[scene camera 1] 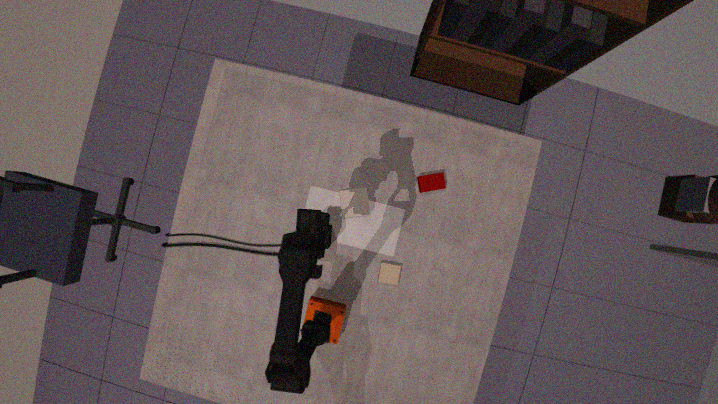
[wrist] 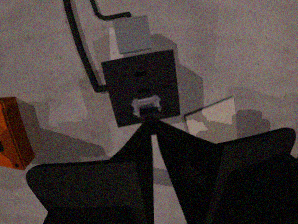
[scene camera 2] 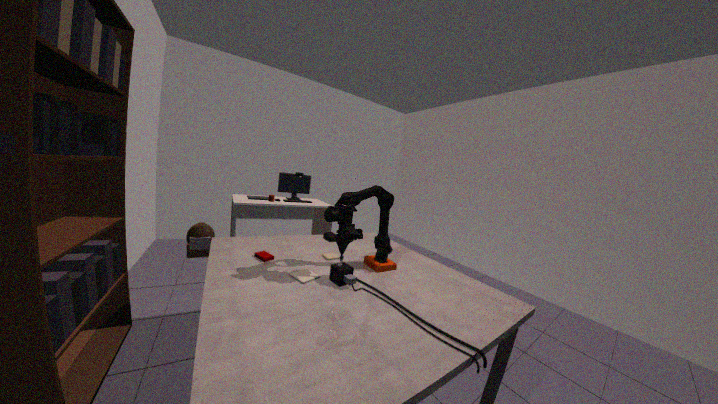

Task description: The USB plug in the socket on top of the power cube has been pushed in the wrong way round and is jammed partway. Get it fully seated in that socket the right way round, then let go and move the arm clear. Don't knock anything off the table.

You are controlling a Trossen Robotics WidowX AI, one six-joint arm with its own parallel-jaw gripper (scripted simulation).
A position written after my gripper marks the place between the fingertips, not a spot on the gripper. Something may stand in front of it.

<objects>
My gripper [wrist: 152, 127] holds a USB plug.
</objects>
